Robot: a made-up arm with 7 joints.
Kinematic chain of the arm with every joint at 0, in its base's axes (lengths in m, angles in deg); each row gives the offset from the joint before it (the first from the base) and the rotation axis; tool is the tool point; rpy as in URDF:
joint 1: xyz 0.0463 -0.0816 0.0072 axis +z
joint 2: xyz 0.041 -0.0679 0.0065 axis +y
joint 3: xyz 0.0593 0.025 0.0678 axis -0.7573 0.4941 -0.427
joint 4: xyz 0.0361 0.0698 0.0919 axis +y
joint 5: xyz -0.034 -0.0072 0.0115 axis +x
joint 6: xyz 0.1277 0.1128 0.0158 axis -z
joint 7: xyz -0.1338 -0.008 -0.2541 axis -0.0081 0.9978 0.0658
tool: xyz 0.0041 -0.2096 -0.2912 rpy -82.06 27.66 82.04
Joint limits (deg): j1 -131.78..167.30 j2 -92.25..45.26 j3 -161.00..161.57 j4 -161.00..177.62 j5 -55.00..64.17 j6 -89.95..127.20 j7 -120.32..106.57
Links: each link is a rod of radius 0.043 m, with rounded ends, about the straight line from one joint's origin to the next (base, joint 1, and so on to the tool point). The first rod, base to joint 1, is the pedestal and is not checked.
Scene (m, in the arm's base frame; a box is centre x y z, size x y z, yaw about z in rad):
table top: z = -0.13
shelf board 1: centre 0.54 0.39 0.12 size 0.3 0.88 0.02 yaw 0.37
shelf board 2: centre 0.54 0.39 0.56 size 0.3 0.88 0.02 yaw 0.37
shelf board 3: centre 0.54 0.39 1 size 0.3 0.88 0.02 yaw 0.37
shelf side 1: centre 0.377 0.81 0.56 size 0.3 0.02 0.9 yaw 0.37
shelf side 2: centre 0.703 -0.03 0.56 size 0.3 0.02 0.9 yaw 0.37
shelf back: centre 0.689 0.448 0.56 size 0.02 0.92 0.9 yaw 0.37
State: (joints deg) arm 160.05 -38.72 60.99 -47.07 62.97 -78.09 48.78
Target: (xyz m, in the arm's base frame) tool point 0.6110 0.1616 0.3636
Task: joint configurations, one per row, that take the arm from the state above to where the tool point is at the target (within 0.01 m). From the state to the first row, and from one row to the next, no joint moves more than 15 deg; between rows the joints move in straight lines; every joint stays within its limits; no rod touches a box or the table.
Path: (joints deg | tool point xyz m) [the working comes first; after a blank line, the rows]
Joints at the target: 167.30 -92.25 -7.52 -100.30 -21.49 -89.95 40.08
Straight joint move there: touches shelf board 2.

1: 155.36 -47.64 48.43 -54.71 52.25 -72.42 55.65 | -0.4178 0.2854 0.2764
2: 150.66 -56.56 35.88 -62.35 41.53 -66.75 62.53 | -0.2546 0.2624 0.4414
3: 145.97 -65.48 23.32 -69.99 30.81 -61.08 69.40 | -0.0548 0.2059 0.5284
4: 141.27 -74.41 10.76 -77.63 20.09 -55.41 76.28 | 0.1352 0.1372 0.5252
5: 136.58 -83.33 -1.79 -85.27 9.36 -49.75 83.15 | 0.2733 0.0827 0.4548
6: 131.88 -92.25 -14.35 -92.91 -1.36 -44.08 90.03 | 0.3389 0.0560 0.3636
7: 140.74 -92.25 -12.64 -94.76 -6.39 -55.55 77.54 | 0.4253 0.0774 0.3697
8: 149.59 -92.25 -10.94 -96.60 -11.43 -67.01 65.05 | 0.5032 0.1028 0.3664
9: 158.45 -92.25 -9.23 -98.45 -16.46 -78.48 52.57 | 0.5667 0.1310 0.3617
10: 167.30 -92.25 -7.52 -100.30 -21.49 -89.95 40.08 | 0.6110 0.1616 0.3636

